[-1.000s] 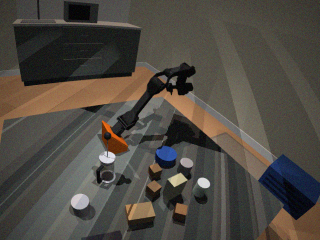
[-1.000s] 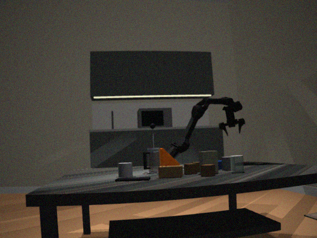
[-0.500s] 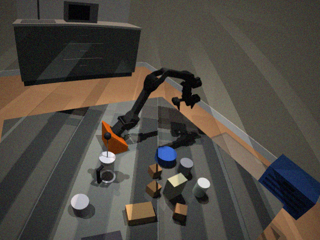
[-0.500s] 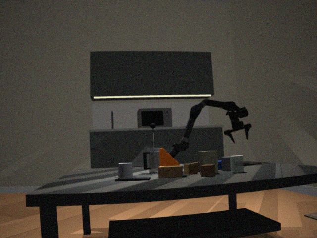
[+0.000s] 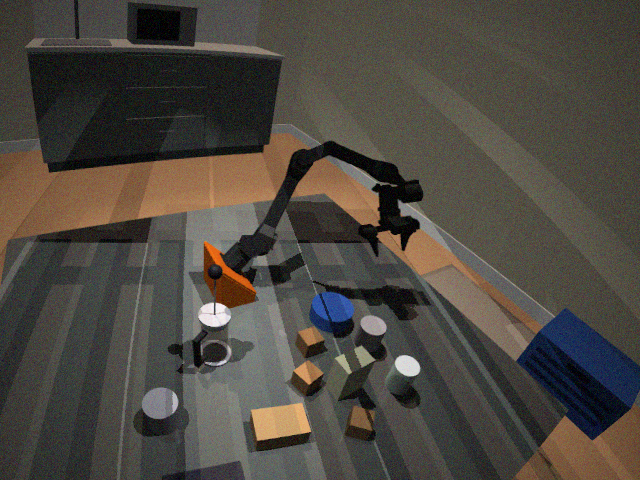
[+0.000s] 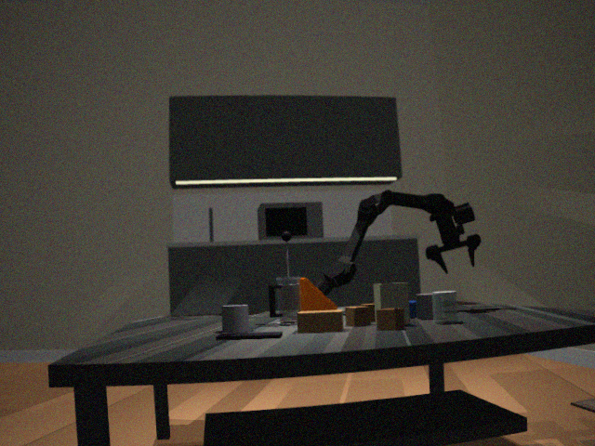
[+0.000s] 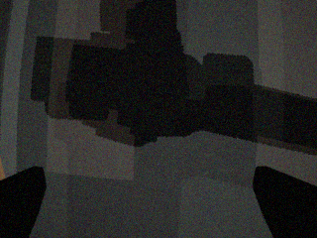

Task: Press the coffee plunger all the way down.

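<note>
My gripper tip is 90 mm short of the coffee press and 590 mm to the left of it. From my gripper tip the other things lie so: blue disc: 70 mm ahead, 230 mm to the right, 110 mm below; then pale block: 290 mm ahead, 320 mm to the right, 80 mm below.
</note>
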